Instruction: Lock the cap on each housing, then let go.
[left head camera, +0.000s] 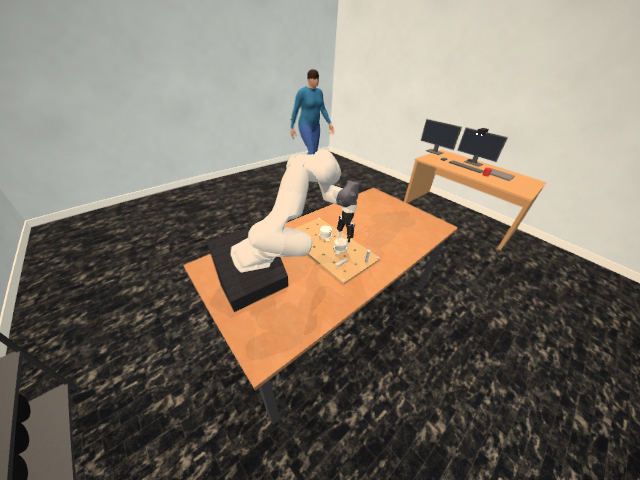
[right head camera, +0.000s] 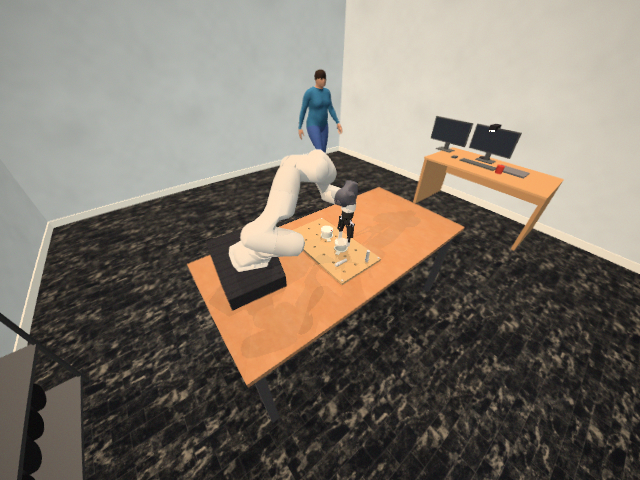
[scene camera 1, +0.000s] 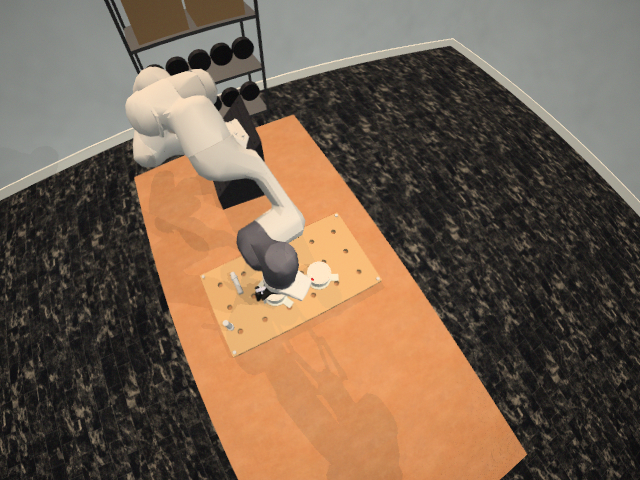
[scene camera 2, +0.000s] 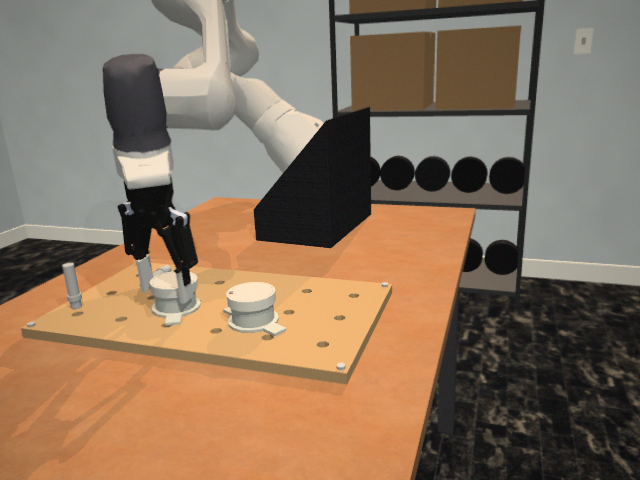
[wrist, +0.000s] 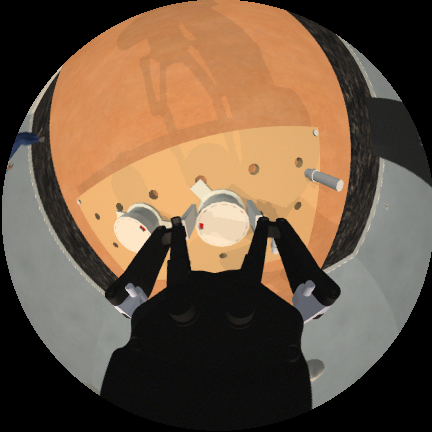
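Two round white caps sit on white housings with side tabs on the wooden board (scene camera 1: 289, 330) (scene camera 2: 186, 346) (wrist: 170, 185). My gripper (scene camera 2: 164, 284) (wrist: 221, 209) points down and is shut on one cap (scene camera 2: 173, 281) (wrist: 222, 224), with a fingertip on each side of it. That cap has a red mark near its left edge in the wrist view. The housing (scene camera 2: 174, 303) (wrist: 223, 196) under it rests on the board. The other cap (scene camera 1: 318, 272) (scene camera 2: 251, 296) (wrist: 133, 232) sits on its own housing (scene camera 2: 253, 316) (wrist: 145, 212) beside the gripper; it also has a red mark.
One grey pin (scene camera 1: 227, 324) (scene camera 2: 71, 286) (wrist: 325, 180) stands upright near a board corner. Another pin (left head camera: 341, 262) (scene camera 1: 236, 283) lies on the board. The board has several holes. The black robot base (scene camera 2: 310, 206) stands behind it on the table. A person (left head camera: 310, 111) stands beyond the table.
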